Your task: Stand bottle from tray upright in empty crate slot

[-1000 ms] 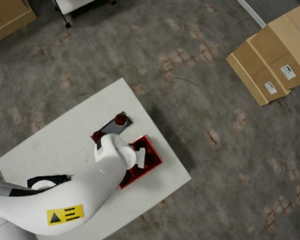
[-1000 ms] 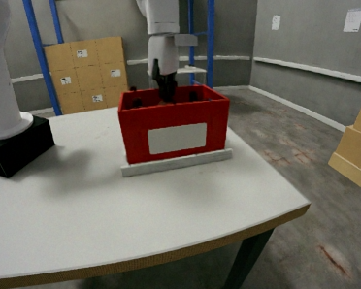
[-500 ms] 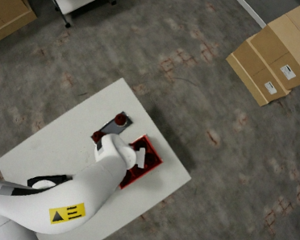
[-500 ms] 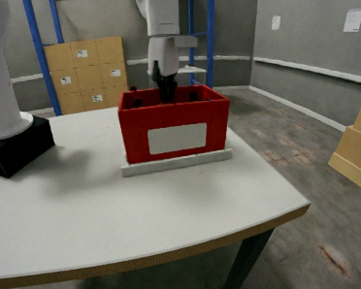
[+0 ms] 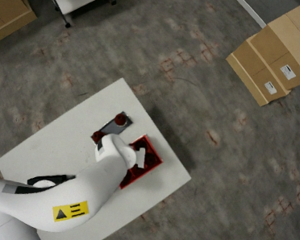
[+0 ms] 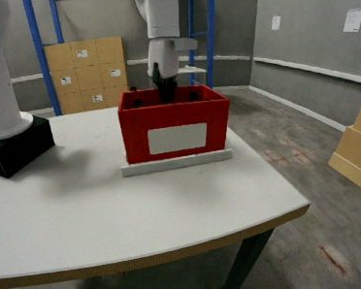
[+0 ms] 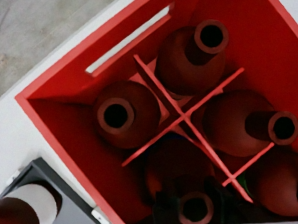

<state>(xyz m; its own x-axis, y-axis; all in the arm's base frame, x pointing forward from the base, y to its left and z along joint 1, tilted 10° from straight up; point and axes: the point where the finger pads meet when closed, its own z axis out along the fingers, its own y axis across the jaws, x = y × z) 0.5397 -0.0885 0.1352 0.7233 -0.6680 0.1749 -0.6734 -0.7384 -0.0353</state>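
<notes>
Now: the red crate 8 cm below my hand and 4 cm to the right of it. Also, from my hand: dark tray 20 cm to the left, 15 cm below; bottle 21 cm to the left, 8 cm below, 8 cm ahead.
</notes>
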